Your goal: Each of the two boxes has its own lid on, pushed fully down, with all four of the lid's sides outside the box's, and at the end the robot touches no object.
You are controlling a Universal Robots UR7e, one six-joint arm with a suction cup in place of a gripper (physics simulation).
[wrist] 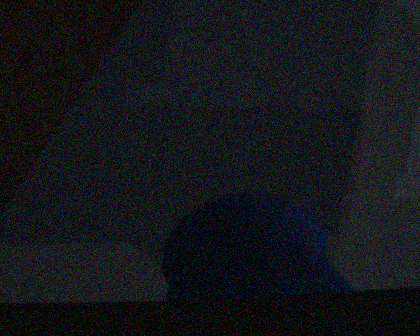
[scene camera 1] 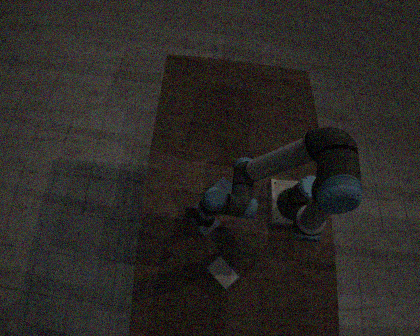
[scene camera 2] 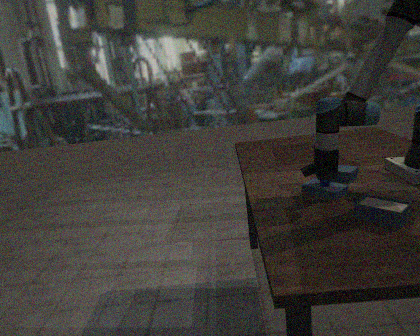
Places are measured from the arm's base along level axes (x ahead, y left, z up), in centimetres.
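Where they show: hand, tool point: (wrist: 239, 226) (scene camera 2: 324, 188); arm's base, link origin: (scene camera 1: 292, 204).
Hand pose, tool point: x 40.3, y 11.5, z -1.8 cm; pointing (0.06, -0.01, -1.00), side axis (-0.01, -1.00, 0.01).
Note:
Things, the pixels of their top centre, and the offset from my tool point. Level surfaces: height alone.
- lid, top centre: (wrist: 255, 276) (scene camera 2: 324, 183) (scene camera 1: 202, 218) dz +1.7, dx +0.0, dy -0.1 cm
- smaller blue-grey piece, top centre: (scene camera 2: 339, 167) (scene camera 1: 226, 190) dz +2.7, dx -9.0, dy -13.7 cm
- blue box, top centre: (scene camera 2: 382, 202) (scene camera 1: 223, 272) dz +2.9, dx -10.7, dy +22.1 cm
- brown table, surface height: dz -1.8 cm
A wide, low blue-grey piece, by its look a lid (scene camera 1: 209, 226) (scene camera 2: 312, 188) (wrist: 240, 150), lies on the table; the wrist hides most of it in scene camera 1. My suction cup (scene camera 2: 325, 184) (wrist: 250, 245) is down on its top face and holds it, with no gap visible below the cup. A smaller blue-grey piece (scene camera 1: 224, 185) (scene camera 2: 348, 173) lies close behind it; whether it is a box or a lid I cannot tell. A blue box (scene camera 1: 220, 270) (scene camera 2: 382, 216) with a pale top stands apart, towards the front. A fourth piece cannot be made out.
The brown table (scene camera 1: 200, 100) (scene camera 2: 310, 270) carries everything. The white base plate (scene camera 1: 275, 200) (scene camera 2: 397, 165) of the arm is at the right. The forearm (scene camera 1: 277, 160) reaches across above the table. The scene is very dark and grainy, with shadows around the pieces.

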